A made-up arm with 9 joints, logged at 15 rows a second.
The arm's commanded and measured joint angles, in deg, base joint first. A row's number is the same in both.
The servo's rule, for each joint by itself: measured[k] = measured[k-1] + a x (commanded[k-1-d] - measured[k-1]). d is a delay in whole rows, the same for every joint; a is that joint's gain. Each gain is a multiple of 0.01, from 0.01 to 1. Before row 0 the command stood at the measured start. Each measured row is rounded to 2 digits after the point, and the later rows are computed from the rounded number. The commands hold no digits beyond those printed.
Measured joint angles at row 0: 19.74, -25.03, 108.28, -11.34, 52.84, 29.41, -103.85, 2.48, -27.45
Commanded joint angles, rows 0 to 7: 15.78, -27.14, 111.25, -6.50, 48.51, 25.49, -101.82, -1.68, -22.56; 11.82, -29.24, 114.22, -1.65, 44.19, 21.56, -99.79, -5.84, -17.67; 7.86, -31.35, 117.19, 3.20, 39.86, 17.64, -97.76, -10.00, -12.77; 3.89, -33.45, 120.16, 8.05, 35.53, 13.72, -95.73, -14.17, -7.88; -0.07, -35.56, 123.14, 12.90, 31.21, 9.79, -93.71, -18.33, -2.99; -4.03, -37.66, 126.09, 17.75, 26.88, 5.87, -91.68, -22.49, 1.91; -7.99, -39.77, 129.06, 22.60, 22.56, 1.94, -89.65, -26.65, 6.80; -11.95, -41.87, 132.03, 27.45, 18.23, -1.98, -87.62, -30.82, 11.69
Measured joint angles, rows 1 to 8: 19.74, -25.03, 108.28, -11.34, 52.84, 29.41, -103.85, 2.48, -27.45; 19.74, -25.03, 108.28, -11.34, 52.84, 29.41, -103.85, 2.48, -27.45; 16.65, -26.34, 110.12, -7.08, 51.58, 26.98, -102.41, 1.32, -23.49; 12.88, -28.14, 112.66, -2.30, 49.44, 23.62, -100.55, -0.68, -18.78; 8.96, -30.13, 115.47, 2.54, 46.66, 19.91, -98.57, -3.29, -13.91; 5.01, -32.19, 118.38, 7.39, 43.43, 16.07, -96.55, -6.34, -9.03; 1.05, -34.28, 121.33, 12.24, 39.89, 12.18, -94.53, -9.70, -4.14; -2.91, -36.38, 124.28, 17.09, 36.12, 8.27, -92.51, -13.28, 0.76
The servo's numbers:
d 2
a 0.78 0.62 0.62 0.88 0.29 0.62 0.71 0.28 0.81

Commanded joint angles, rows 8 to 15: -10.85, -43.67, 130.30, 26.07, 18.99, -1.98, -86.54, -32.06, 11.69; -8.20, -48.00, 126.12, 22.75, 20.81, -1.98, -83.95, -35.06, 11.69; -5.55, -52.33, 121.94, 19.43, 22.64, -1.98, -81.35, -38.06, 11.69; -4.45, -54.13, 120.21, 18.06, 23.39, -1.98, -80.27, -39.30, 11.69; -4.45, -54.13, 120.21, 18.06, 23.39, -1.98, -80.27, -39.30, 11.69; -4.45, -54.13, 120.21, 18.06, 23.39, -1.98, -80.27, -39.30, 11.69; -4.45, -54.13, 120.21, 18.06, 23.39, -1.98, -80.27, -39.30, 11.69; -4.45, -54.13, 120.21, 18.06, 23.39, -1.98, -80.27, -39.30, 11.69
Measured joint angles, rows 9 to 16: -6.87, -38.48, 127.24, 21.94, 32.19, 4.35, -90.48, -17.02, 5.65; -10.83, -40.58, 130.21, 26.79, 28.14, 0.43, -88.45, -20.88, 10.54; -10.85, -42.50, 130.27, 26.16, 25.49, -1.06, -87.09, -24.01, 11.47; -8.78, -45.91, 127.70, 23.16, 24.13, -1.63, -84.86, -27.10, 11.65; -6.26, -49.89, 124.13, 19.88, 23.70, -1.85, -82.37, -30.17, 11.68; -4.85, -52.52, 121.70, 18.28, 23.61, -1.93, -80.88, -32.73, 11.69; -4.54, -53.52, 120.78, 18.09, 23.55, -1.96, -80.45, -34.57, 11.69; -4.47, -53.90, 120.43, 18.06, 23.50, -1.97, -80.32, -35.89, 11.69
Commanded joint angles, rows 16 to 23: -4.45, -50.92, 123.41, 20.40, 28.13, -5.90, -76.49, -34.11, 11.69; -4.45, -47.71, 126.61, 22.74, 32.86, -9.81, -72.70, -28.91, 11.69; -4.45, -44.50, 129.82, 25.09, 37.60, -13.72, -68.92, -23.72, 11.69; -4.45, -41.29, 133.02, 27.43, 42.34, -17.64, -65.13, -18.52, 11.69; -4.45, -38.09, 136.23, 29.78, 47.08, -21.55, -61.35, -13.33, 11.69; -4.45, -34.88, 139.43, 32.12, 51.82, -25.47, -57.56, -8.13, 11.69; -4.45, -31.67, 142.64, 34.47, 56.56, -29.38, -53.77, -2.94, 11.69; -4.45, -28.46, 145.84, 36.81, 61.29, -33.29, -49.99, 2.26, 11.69
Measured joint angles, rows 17 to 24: -4.45, -54.04, 120.29, 18.06, 23.47, -1.98, -80.28, -36.84, 11.69; -4.45, -54.10, 120.24, 18.06, 23.45, -1.98, -80.27, -37.53, 11.69; -4.45, -52.13, 122.21, 20.12, 24.81, -4.41, -77.59, -36.57, 11.69; -4.45, -49.39, 124.94, 22.43, 27.14, -7.76, -74.12, -34.43, 11.69; -4.45, -46.36, 127.97, 24.77, 30.17, -11.46, -70.43, -31.43, 11.69; -4.45, -43.22, 131.10, 27.11, 33.70, -15.29, -66.67, -27.82, 11.69; -4.45, -40.04, 134.28, 29.46, 37.58, -19.17, -62.89, -23.76, 11.69; -4.45, -36.84, 137.47, 31.80, 41.71, -23.08, -59.11, -19.38, 11.69
